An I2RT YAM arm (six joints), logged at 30 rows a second.
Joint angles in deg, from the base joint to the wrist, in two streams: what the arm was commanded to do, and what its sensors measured. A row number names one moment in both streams.
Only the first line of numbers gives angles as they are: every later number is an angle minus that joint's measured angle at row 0.
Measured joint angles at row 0:
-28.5, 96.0, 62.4, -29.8, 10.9, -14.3
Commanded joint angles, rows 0 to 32:
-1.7, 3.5, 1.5, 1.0, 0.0, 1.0
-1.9, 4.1, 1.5, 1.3, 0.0, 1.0
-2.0, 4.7, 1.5, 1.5, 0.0, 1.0
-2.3, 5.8, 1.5, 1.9, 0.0, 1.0
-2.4, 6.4, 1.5, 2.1, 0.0, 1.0
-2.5, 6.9, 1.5, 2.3, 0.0, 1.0
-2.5, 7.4, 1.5, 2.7, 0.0, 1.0
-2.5, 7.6, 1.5, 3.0, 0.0, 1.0
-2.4, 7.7, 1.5, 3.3, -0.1, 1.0
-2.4, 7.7, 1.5, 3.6, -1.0, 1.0
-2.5, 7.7, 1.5, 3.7, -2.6, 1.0
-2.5, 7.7, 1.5, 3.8, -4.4, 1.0
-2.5, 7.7, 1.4, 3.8, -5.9, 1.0
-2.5, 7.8, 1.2, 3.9, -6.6, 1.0
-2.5, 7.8, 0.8, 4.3, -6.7, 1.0
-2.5, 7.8, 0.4, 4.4, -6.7, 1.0
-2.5, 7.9, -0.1, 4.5, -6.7, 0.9
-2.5, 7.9, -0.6, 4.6, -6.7, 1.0
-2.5, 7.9, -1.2, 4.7, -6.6, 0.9
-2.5, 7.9, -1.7, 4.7, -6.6, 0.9
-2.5, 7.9, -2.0, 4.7, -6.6, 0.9
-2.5, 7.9, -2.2, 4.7, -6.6, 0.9
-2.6, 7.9, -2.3, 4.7, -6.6, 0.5
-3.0, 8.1, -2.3, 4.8, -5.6, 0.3
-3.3, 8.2, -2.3, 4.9, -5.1, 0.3
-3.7, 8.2, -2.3, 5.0, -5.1, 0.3
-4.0, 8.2, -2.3, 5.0, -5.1, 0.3
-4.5, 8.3, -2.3, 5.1, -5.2, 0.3
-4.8, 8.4, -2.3, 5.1, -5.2, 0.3
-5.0, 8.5, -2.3, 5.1, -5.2, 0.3
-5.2, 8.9, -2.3, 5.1, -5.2, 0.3
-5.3, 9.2, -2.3, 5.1, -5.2, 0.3
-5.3, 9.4, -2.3, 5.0, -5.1, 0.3
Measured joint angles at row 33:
-5.0, 7.5, -1.6, 5.2, -5.2, 0.4
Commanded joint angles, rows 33 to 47:
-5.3, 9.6, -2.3, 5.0, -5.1, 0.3
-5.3, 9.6, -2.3, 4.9, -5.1, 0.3
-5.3, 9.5, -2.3, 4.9, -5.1, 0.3
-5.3, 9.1, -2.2, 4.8, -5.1, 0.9
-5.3, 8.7, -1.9, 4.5, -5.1, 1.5
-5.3, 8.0, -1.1, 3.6, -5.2, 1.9
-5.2, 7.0, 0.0, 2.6, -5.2, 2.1
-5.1, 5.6, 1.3, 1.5, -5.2, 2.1
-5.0, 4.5, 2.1, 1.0, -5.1, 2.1
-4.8, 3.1, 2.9, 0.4, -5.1, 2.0
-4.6, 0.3, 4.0, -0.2, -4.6, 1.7
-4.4, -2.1, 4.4, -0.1, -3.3, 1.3
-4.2, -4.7, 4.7, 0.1, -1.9, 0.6
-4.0, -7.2, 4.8, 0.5, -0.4, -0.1
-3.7, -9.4, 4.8, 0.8, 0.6, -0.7
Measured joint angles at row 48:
-4.6, -1.6, 2.2, 0.2, -3.3, 0.8
